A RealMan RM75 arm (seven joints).
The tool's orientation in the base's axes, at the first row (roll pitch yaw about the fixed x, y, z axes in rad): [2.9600, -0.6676, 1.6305]
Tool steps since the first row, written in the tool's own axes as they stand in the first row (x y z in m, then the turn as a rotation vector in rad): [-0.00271, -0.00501, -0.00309, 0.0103, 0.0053, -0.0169]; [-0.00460, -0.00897, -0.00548, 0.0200, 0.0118, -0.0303]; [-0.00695, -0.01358, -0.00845, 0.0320, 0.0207, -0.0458]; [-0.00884, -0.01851, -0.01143, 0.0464, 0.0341, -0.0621]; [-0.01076, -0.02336, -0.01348, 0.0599, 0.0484, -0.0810]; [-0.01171, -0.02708, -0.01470, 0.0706, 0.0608, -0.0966]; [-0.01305, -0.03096, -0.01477, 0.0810, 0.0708, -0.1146]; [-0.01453, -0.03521, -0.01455, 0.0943, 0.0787, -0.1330]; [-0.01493, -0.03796, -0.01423, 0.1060, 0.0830, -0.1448]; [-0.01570, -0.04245, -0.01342, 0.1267, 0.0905, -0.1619]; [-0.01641, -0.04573, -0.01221, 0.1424, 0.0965, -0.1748]
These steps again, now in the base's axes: [-0.00527, -0.00377, 0.00000, 0.0023, -0.0027, 0.0202]; [-0.00944, -0.00652, 0.00011, 0.0064, -0.0037, 0.0375]; [-0.01431, -0.00996, 0.00030, 0.0124, -0.0043, 0.0581]; [-0.01953, -0.01302, 0.00073, 0.0226, -0.0038, 0.0815]; [-0.02453, -0.01554, 0.00044, 0.0334, -0.0057, 0.1065]; [-0.02834, -0.01684, 0.00026, 0.0429, -0.0076, 0.1269]; [-0.03212, -0.01773, -0.00106, 0.0497, -0.0111, 0.1487]; [-0.03622, -0.01853, -0.00275, 0.0542, -0.0125, 0.1723]; [-0.03887, -0.01850, -0.00364, 0.0562, -0.0109, 0.1892]; [-0.04316, -0.01836, -0.00537, 0.0602, -0.0056, 0.2163]; [-0.04619, -0.01800, -0.00721, 0.0636, -0.0016, 0.2369]
